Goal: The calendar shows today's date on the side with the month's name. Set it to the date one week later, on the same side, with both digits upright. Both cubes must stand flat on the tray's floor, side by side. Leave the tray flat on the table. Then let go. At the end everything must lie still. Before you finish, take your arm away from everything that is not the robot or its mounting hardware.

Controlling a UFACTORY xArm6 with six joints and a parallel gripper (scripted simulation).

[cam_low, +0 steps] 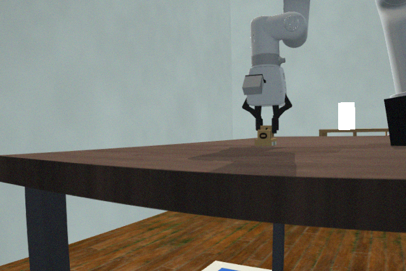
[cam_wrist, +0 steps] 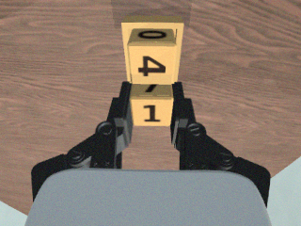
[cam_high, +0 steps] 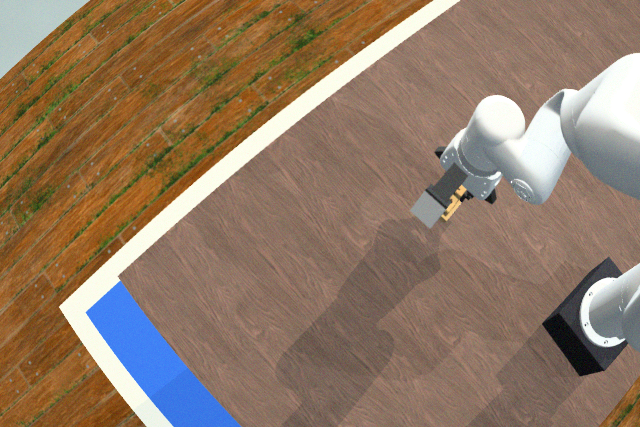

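Right now my hand is 10 mm above the wooden cube. Also, from my hand: tray 20 mm to the left, 40 mm below.
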